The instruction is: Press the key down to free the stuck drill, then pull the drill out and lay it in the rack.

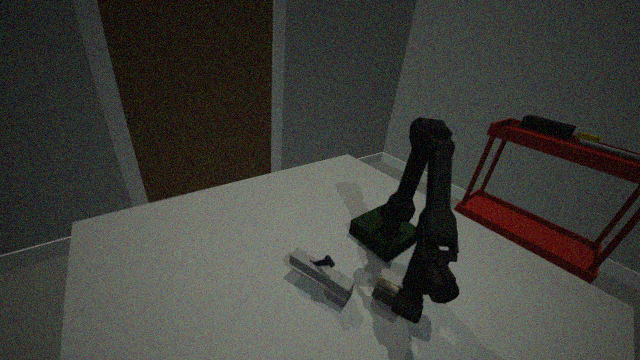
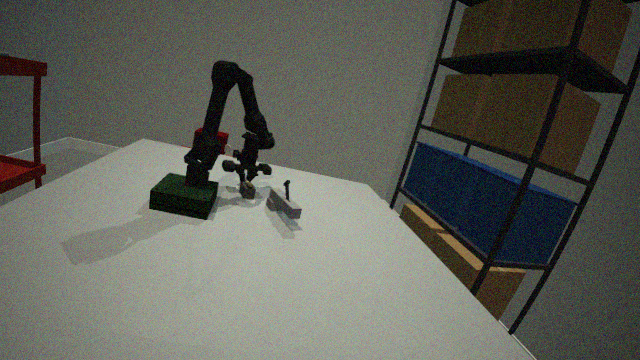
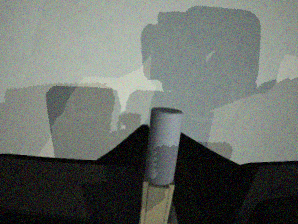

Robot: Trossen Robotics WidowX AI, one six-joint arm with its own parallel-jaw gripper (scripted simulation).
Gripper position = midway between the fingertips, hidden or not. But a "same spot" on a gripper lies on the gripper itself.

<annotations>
my gripper: image 1; image 2; image 3 155, 132
same spot on my gripper: point(image 1: 408, 301) = point(image 2: 265, 165)
</annotations>
